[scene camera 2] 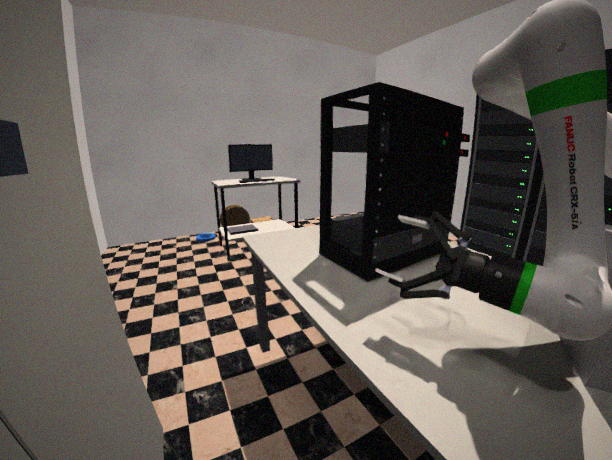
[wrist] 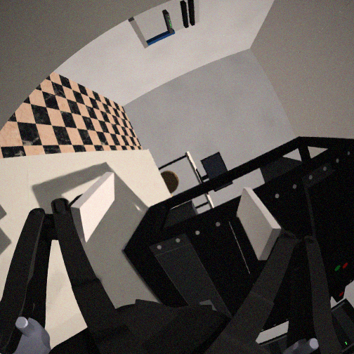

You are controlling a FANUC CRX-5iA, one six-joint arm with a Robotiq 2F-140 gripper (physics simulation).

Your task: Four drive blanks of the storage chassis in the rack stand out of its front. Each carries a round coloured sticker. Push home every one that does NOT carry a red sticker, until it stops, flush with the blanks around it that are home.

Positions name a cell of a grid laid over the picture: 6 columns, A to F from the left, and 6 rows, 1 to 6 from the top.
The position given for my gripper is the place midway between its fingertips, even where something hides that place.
I see my gripper (scene camera 2: D4) and a black rack (scene camera 2: E2).
The black rack is seen too in the wrist view (wrist: D5). My gripper is seen too in the wrist view (wrist: D4).
